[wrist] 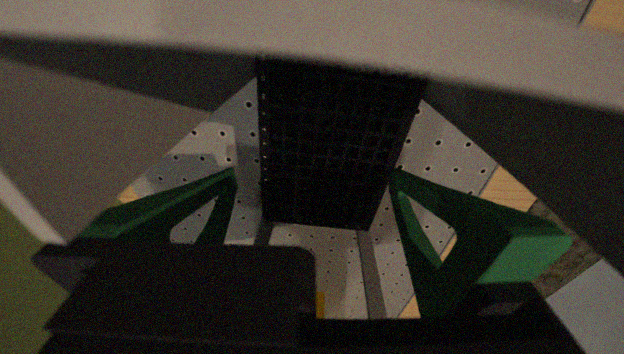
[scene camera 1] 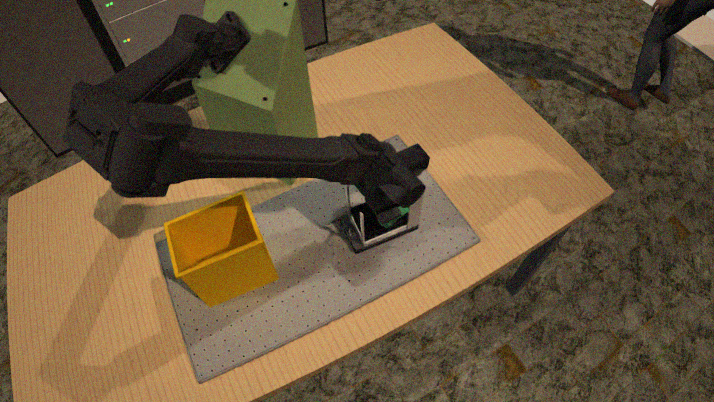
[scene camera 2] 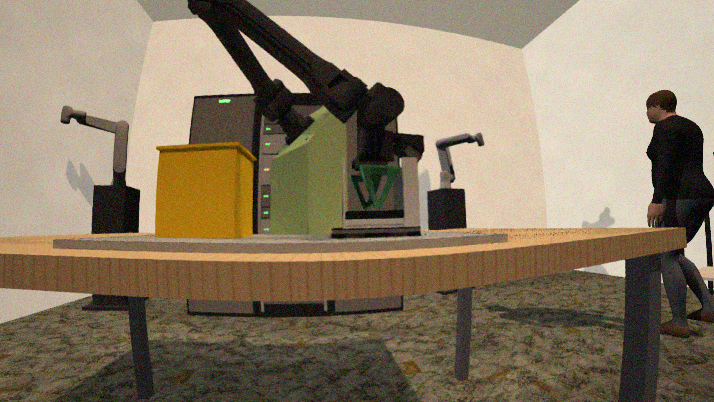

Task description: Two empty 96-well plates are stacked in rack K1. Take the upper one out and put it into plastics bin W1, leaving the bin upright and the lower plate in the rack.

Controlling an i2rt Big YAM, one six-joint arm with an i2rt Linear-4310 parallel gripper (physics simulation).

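Pixels of known places: gripper, fingertip midpoint: (wrist: pixel 312 177) (scene camera 1: pixel 376 210) (scene camera 2: pixel 371 208); arm's base, link origin: (scene camera 1: pixel 225 42) (scene camera 2: pixel 300 131).
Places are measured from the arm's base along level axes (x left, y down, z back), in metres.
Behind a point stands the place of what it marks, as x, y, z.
Note:
The black 96-well plates lie low in the pale rack K1 (scene camera 1: pixel 384 238) {0.070, 0.325, -0.450} (scene camera 2: pixel 411 195) {0.140, 0.271, -0.469} (wrist: pixel 300 30). They show as a dark strip (scene camera 2: pixel 374 214) {0.077, 0.304, -0.446} in scene camera 2, and the gridded top of the upper plate (wrist: pixel 330 150) {0.104, 0.297, -0.411} shows in the wrist view. I cannot tell the two plates apart. My gripper (scene camera 1: pixel 389 220) (scene camera 2: pixel 372 205) {0.091, 0.291, -0.399} (wrist: pixel 312 177) {0.091, 0.291, -0.399} is open and empty, its green fingers pointing down inside the rack, tips slightly above the strip in scene camera 2. In the wrist view the fingertips lie either side of the plate's near end. The yellow bin W1 (scene camera 1: pixel 235 275) {-0.243, 0.252, -0.356} (scene camera 2: pixel 205 192) {-0.227, 0.259, -0.360} (wrist: pixel 320 305) {-0.167, 0.324, -0.368} stands upright.
Rack and bin stand on a grey perforated board (scene camera 1: pixel 310 295) {-0.136, 0.344, -0.449} (scene camera 2: pixel 280 244) {-0.090, 0.345, -0.530} on the wooden table (scene camera 1: pixel 505 165) {0.476, 0.357, -0.483} (scene camera 2: pixel 320 280) {-0.055, 0.377, -0.615}. A tall green block (scene camera 1: pixel 295 75) {0.088, 0.069, -0.133} (scene camera 2: pixel 305 195) {-0.004, 0.240, -0.163} stands behind them. The rack's tall walls stand close around the fingers. A person (scene camera 2: pixel 675 150) is at the right.

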